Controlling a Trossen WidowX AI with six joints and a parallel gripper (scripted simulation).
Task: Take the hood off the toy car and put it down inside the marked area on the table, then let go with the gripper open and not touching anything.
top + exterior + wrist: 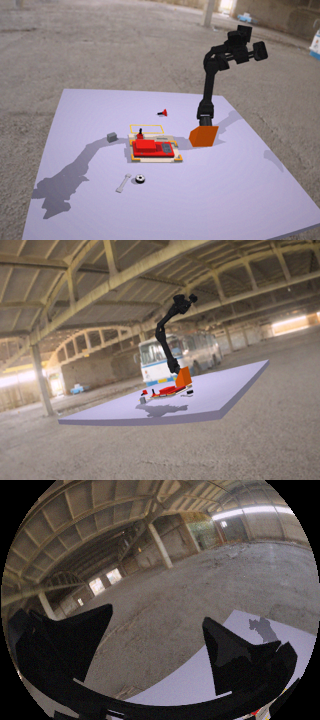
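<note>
Now: gripper tip 54 cm above the red hood, 28 cm to the left of it and 17 cm short of it. From my gripper tip the other things lie so: grey wrench (58 cm below, 32 cm ahead, 9 cm to the right); black wheel (57 cm below, 25 cm ahead, 9 cm to the right).
</note>
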